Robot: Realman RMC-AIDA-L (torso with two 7-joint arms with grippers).
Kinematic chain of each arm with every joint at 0, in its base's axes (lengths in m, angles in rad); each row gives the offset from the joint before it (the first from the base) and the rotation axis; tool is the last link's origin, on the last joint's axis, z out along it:
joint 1: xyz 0 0 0.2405 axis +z
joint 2: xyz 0 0 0 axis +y
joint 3: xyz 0 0 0.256 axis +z
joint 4: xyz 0 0 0 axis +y
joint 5: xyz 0 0 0.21 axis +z
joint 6: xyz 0 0 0 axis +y
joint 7: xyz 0 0 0.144 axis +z
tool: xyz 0 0 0
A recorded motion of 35 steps. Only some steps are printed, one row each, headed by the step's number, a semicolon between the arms.
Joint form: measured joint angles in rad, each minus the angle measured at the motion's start. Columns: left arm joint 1, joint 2, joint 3, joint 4, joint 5, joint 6, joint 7; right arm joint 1, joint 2, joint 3, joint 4, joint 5, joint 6, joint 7.
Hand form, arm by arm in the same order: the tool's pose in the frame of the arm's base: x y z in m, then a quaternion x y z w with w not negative. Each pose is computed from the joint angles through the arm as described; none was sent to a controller.
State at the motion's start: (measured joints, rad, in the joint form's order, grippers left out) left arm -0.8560 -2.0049 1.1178 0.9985 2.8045 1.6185 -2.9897; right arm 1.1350 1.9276 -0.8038 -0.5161 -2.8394 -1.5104 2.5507
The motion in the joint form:
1: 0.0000 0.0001 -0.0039 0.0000 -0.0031 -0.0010 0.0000; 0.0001 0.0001 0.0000 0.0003 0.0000 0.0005 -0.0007
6: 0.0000 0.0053 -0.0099 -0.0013 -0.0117 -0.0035 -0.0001; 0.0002 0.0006 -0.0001 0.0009 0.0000 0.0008 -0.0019
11: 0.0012 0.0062 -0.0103 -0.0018 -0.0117 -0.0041 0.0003; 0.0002 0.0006 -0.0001 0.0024 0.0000 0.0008 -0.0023
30: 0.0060 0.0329 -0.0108 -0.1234 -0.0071 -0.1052 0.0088; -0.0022 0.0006 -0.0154 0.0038 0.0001 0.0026 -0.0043
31: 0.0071 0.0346 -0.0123 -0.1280 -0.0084 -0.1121 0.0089; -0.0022 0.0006 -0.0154 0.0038 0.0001 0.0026 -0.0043
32: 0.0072 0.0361 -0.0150 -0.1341 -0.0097 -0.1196 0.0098; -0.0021 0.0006 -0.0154 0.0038 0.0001 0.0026 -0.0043
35: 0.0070 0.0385 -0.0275 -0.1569 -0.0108 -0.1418 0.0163; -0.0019 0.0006 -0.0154 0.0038 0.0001 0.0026 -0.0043
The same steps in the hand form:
1: -0.2034 0.4001 0.0385 -0.75172 -0.58451 0.19456 0.23540; 0.1781 0.4334 0.0246 -0.84595 0.48546 -0.17884 0.12929
6: -0.2035 0.4013 0.0406 -0.75135 -0.58681 0.18897 0.23541; 0.1781 0.4332 0.0243 -0.84626 0.48497 -0.17902 0.12885
11: -0.2042 0.4012 0.0409 -0.75089 -0.58727 0.18896 0.23574; 0.1783 0.4330 0.0240 -0.84619 0.48513 -0.17934 0.12823
30: -0.2312 0.4056 0.0387 -0.73390 -0.60256 0.19191 0.24797; 0.1800 0.4323 0.0235 -0.84652 0.48178 -0.18608 0.12912
31: -0.2325 0.4060 0.0390 -0.73301 -0.60367 0.19006 0.24933; 0.1800 0.4323 0.0235 -0.84652 0.48178 -0.18608 0.12912
32: -0.2337 0.4067 0.0391 -0.73231 -0.60476 0.18793 0.25035; 0.1800 0.4323 0.0235 -0.84654 0.48174 -0.18607 0.12913
35: -0.2380 0.4078 0.0385 -0.73009 -0.60862 0.18250 0.25148; 0.1799 0.4324 0.0235 -0.84659 0.48165 -0.18606 0.12915

